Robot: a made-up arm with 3 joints. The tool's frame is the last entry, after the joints.
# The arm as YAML. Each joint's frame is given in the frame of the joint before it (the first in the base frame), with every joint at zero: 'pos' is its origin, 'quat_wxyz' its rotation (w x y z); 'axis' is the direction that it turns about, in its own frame. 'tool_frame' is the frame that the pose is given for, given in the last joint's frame.
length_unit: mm
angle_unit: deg
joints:
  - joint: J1
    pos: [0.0, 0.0, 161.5]
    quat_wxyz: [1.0, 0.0, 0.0, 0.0]
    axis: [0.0, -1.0, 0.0]
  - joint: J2
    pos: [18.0, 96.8, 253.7]
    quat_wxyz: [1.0, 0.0, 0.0, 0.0]
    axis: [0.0, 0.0, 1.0]
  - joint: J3
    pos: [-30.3, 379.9, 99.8]
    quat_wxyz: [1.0, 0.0, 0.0, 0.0]
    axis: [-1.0, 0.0, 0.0]
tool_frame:
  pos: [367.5, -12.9, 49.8]
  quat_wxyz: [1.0, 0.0, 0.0, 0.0]
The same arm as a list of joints. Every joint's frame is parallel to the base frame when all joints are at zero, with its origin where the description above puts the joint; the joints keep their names.
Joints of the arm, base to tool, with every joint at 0 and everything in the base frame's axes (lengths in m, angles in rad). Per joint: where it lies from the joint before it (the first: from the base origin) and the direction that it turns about. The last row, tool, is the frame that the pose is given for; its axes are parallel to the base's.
J1: axis 0 -1 0 offset 0 0 0.1615
J2: axis 0 0 1 offset 0.018 0.0968 0.2537
J3: axis -1 0 0 offset -0.0303 0.3799 0.0998
tool: offset 0.3675 -0.0129 0.0498

